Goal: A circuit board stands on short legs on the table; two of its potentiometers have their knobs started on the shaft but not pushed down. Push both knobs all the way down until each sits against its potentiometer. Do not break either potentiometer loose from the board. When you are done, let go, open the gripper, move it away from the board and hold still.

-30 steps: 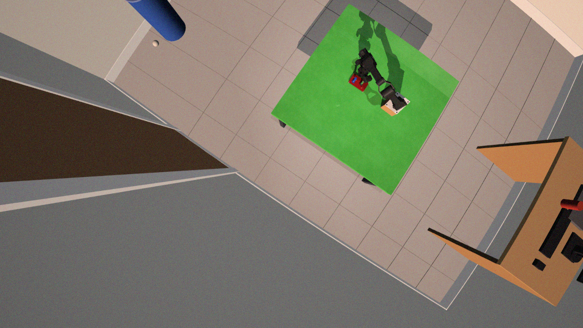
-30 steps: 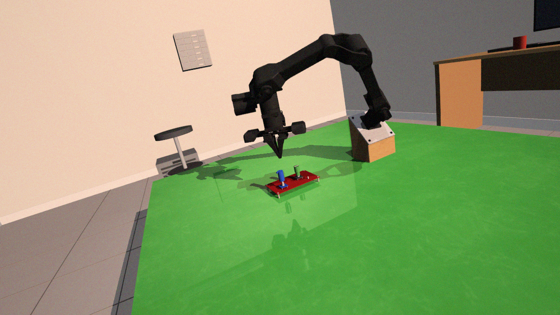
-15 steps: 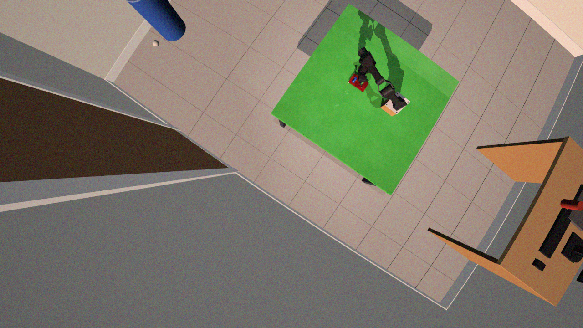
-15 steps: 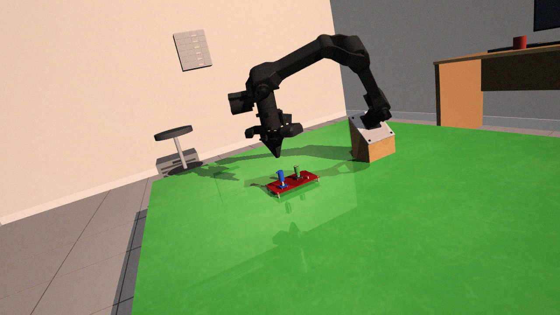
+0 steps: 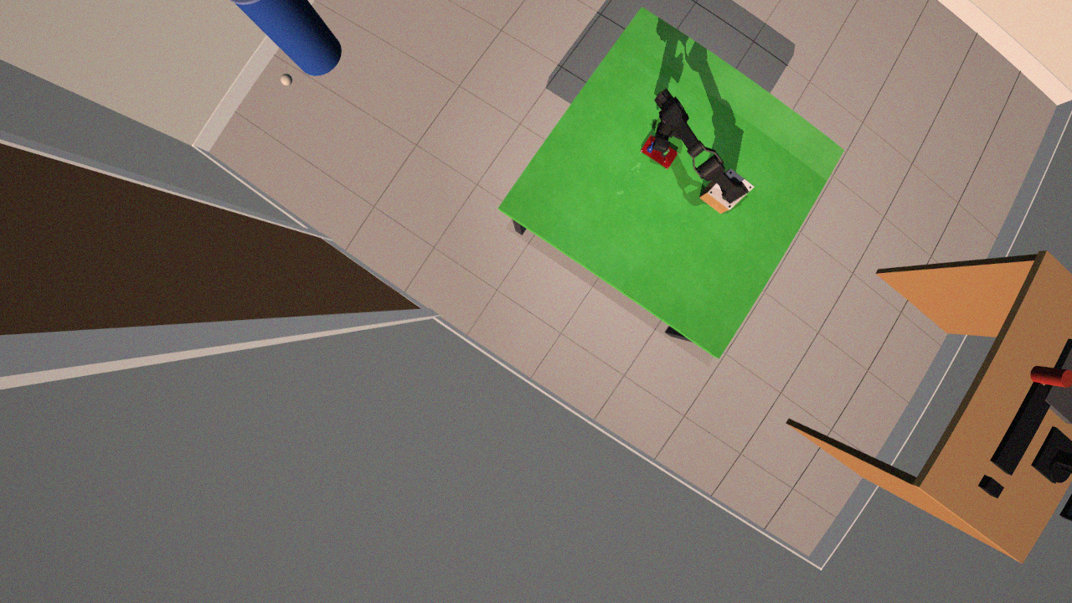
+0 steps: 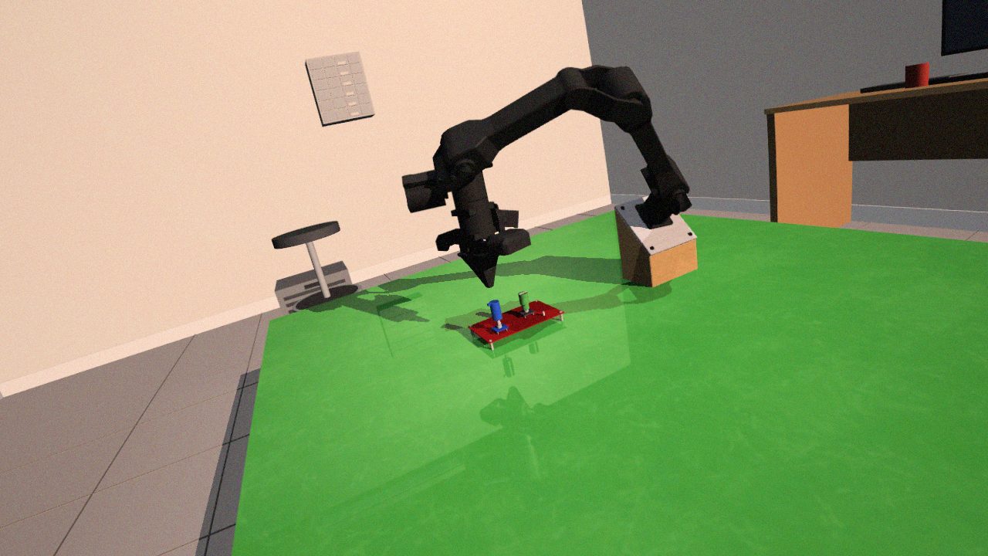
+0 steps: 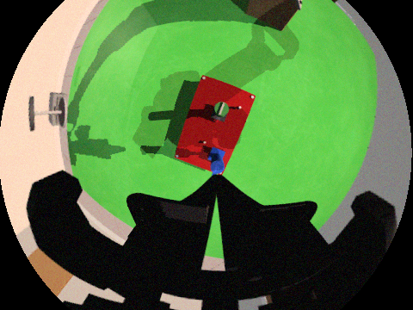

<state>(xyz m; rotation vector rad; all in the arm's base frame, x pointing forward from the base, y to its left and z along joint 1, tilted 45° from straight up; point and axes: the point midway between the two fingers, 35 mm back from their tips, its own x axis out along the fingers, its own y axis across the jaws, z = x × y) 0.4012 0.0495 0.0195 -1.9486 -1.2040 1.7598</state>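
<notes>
My gripper tip is 40 mm above the blue knob. Also, from my gripper tip: green knob: 70 mm behind, 50 mm below, 30 mm to the right.
</notes>
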